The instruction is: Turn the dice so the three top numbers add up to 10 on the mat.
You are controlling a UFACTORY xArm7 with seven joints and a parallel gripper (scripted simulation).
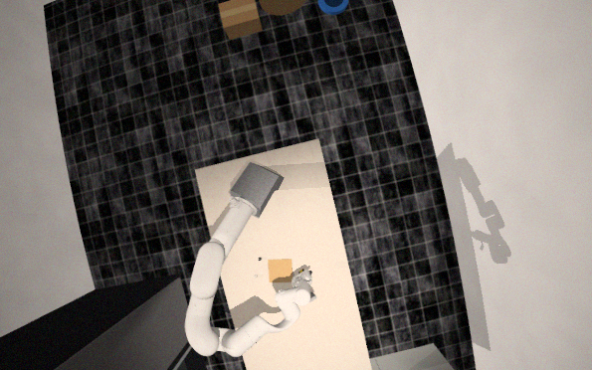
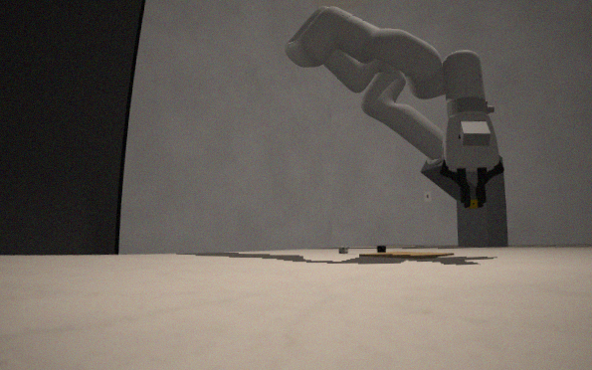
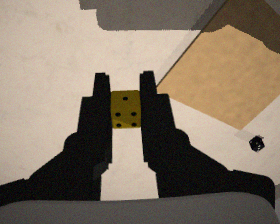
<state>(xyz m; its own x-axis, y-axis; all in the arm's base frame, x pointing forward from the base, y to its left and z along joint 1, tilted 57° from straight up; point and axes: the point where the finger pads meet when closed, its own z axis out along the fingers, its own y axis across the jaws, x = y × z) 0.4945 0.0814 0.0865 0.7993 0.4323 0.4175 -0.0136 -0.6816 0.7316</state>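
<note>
Right now the yellow die is 10 mm below my hand and 10 mm behind it. The rest, counted from my hand: pale die (260 mm to the right, 110 mm below, 110 mm behind); then tan mat (120 mm to the right, 110 mm below, 50 mm behind); then black die (180 mm to the right, 180 mm behind, 110 mm below).
</note>
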